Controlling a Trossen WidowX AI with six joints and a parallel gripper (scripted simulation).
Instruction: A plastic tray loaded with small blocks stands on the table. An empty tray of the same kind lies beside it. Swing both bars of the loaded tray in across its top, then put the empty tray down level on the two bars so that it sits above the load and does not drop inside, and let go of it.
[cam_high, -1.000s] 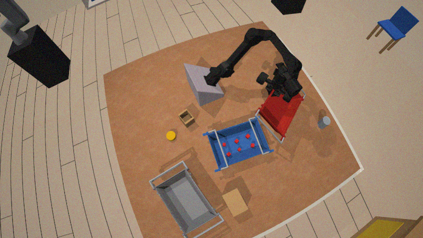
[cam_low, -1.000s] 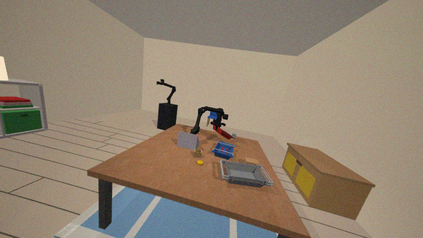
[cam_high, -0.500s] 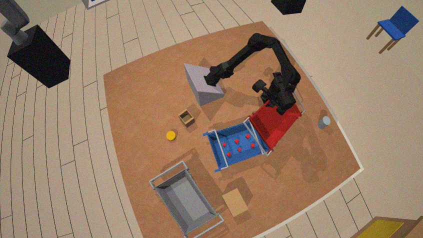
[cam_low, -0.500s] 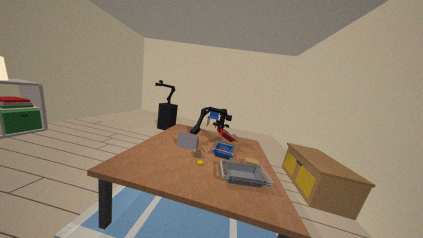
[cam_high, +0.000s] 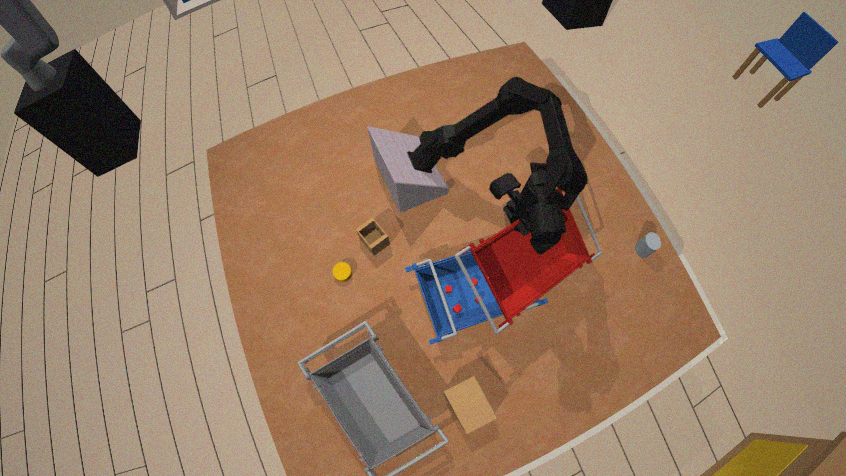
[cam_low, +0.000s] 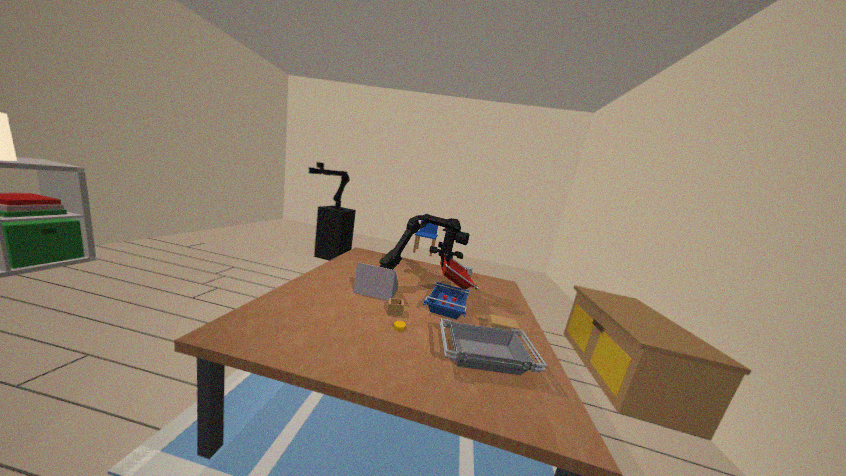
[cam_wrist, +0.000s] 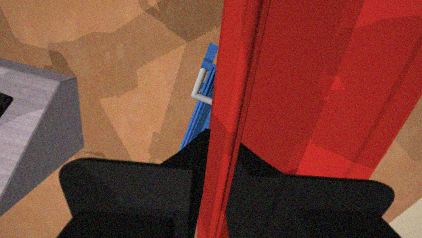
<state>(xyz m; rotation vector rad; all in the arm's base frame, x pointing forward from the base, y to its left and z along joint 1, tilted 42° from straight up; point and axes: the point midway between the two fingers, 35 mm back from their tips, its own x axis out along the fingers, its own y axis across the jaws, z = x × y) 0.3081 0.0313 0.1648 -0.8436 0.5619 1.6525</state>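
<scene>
The red tray lies 8 cm ahead of my gripper tip and 2 cm to the left of it. Also, from my gripper tip: yellow disc: 9 cm behind, 42 cm to the right, 16 cm below; cardboard box: 15 cm behind, 31 cm to the right, 15 cm below; tan block: 34 cm ahead, 23 cm to the right, 14 cm below.
</scene>
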